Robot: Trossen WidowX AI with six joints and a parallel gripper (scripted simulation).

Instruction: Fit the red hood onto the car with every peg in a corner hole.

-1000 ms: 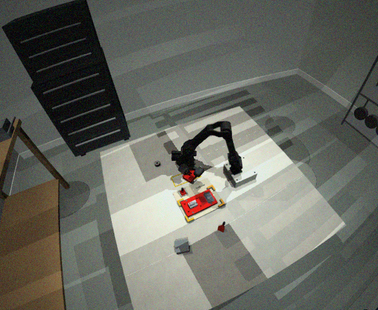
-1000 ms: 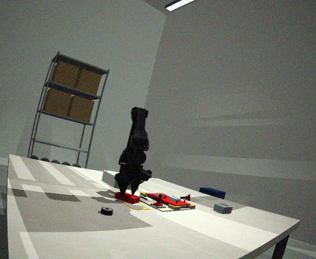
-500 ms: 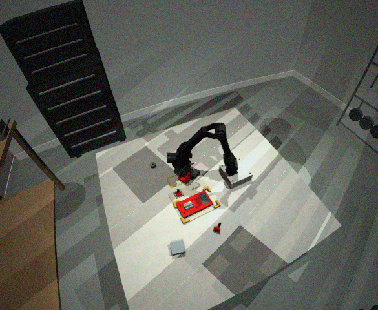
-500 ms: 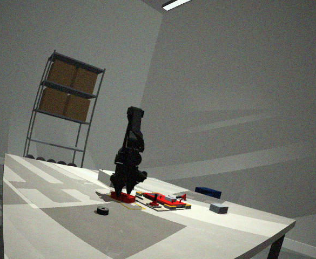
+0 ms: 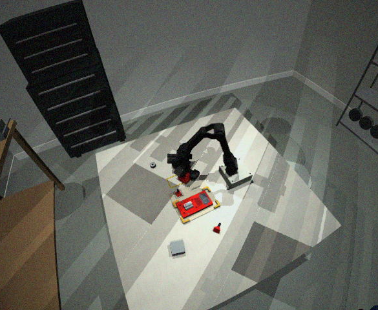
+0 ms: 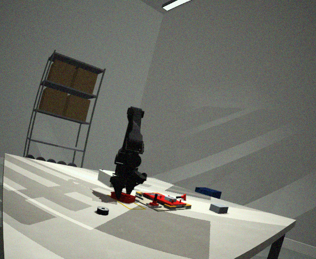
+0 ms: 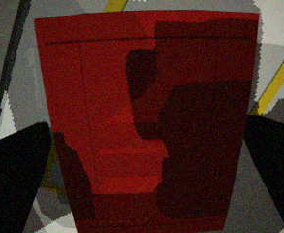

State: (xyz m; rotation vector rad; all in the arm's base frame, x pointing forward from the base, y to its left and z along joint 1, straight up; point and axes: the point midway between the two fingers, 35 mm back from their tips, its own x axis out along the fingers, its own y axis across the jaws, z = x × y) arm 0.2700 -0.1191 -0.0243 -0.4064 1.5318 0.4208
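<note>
Now: gripper tip 7 cm short of the grey engine block, 22 cm to the right of it and 2 cm below it. From my gripper tip the other things lie so: red hood (1 cm above); then black wheel (18 cm ahead, 19 cm to the right).
</note>
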